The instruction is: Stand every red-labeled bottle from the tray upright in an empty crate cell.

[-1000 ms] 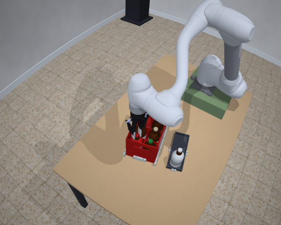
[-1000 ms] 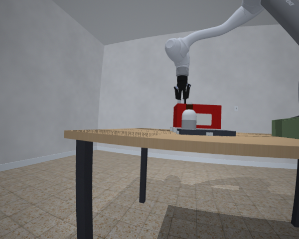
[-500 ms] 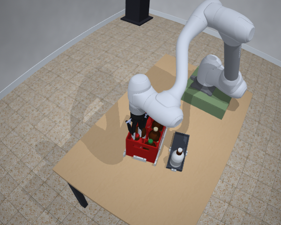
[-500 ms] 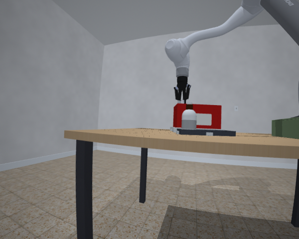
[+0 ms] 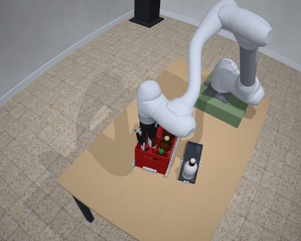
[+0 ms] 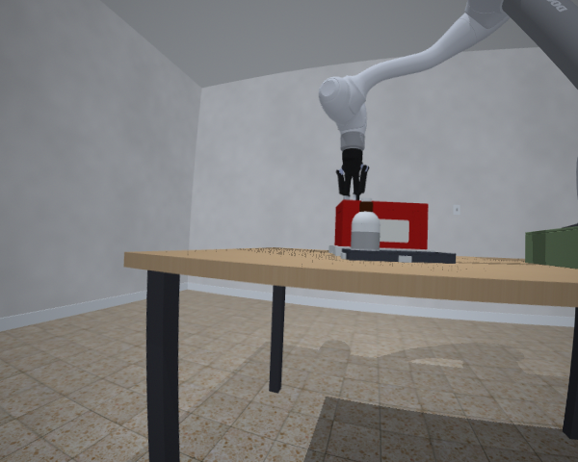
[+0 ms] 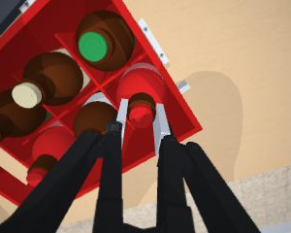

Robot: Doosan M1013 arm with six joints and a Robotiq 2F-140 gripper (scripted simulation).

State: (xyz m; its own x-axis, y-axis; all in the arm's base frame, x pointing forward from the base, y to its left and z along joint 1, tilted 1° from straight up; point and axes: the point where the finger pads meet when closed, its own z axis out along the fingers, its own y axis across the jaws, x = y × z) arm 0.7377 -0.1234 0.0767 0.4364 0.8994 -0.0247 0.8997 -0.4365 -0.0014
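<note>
My hand is 10 cm above the red crate, 9 cm past it and 2 cm to the right of it. Round my hand: grey-labeled bottle (25 cm to the left, 10 cm below, 7 cm behind).
</note>
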